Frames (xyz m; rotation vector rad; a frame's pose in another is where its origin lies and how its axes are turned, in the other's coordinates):
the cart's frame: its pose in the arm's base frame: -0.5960 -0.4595 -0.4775 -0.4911 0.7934 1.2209
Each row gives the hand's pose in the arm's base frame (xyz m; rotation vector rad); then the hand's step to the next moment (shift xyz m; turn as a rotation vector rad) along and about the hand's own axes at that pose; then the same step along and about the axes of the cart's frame.
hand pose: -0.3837 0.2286 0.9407 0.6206 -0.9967 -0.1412
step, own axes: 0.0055 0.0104 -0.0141 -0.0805 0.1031 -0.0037
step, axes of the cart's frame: 0.0063 -0.0083 0.0151 0.0701 0.0893 0.0651
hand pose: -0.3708 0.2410 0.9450 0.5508 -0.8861 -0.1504
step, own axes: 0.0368 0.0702 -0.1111 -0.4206 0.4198 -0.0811
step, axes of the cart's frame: 0.0668 -0.0701 0.0961 0.3956 0.3805 0.2418
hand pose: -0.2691 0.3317 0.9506 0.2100 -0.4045 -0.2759
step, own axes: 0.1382 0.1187 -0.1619 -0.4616 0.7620 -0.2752
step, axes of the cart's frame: 0.1379 -0.1832 0.0826 0.7194 0.3641 0.4683
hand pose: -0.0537 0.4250 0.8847 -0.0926 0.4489 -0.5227
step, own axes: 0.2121 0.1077 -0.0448 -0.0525 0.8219 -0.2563
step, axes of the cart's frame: 0.1280 -0.1995 -0.0491 0.7861 -0.0280 0.3539
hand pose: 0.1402 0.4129 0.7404 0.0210 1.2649 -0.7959
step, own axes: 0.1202 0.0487 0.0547 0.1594 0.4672 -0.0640
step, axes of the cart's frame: 0.0577 -0.1001 -0.0804 0.4746 -0.1441 0.0421
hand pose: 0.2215 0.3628 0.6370 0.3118 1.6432 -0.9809
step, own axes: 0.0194 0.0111 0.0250 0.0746 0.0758 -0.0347
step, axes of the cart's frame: 0.0088 -0.0239 -0.0219 0.1084 0.0053 -0.0273
